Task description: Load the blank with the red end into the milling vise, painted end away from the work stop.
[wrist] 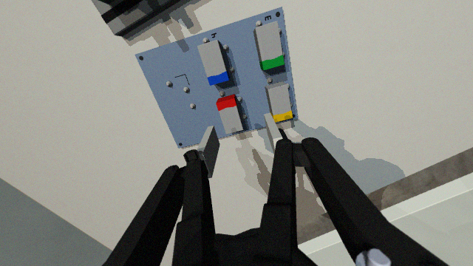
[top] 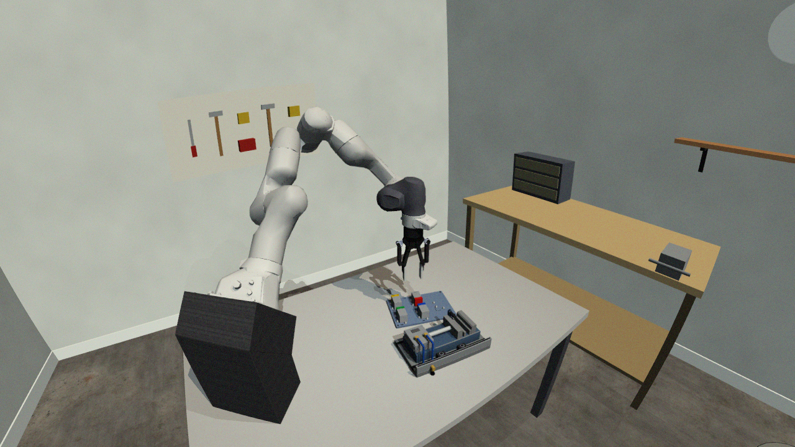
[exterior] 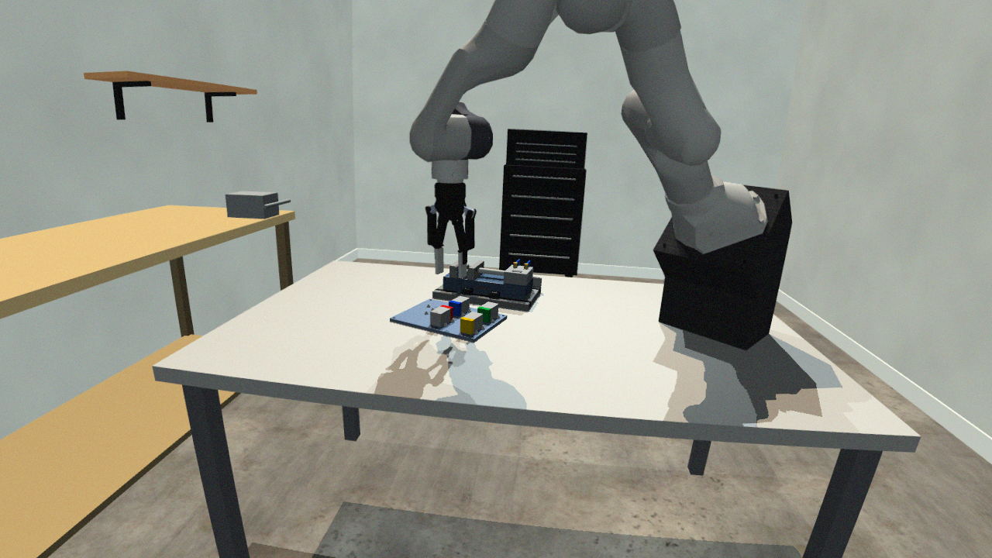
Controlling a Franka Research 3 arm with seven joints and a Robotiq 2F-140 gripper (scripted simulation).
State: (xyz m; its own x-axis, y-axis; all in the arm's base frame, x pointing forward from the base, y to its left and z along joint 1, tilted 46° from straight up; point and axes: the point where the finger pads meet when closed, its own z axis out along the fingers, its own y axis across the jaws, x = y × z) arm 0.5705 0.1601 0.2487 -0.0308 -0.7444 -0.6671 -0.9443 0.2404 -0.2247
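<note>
Now: the blue infeed plate 2 cm ahead of my hand, 4 cm to the right of it and 16 cm below it. Also, from my hand: blue-ended blank 2 cm ahead, 8 cm to the right, 14 cm below; then yellow-ended blank 7 cm behind, 1 cm to the left, 14 cm below; then green-ended blank 7 cm behind, 8 cm to the right, 14 cm below.
</note>
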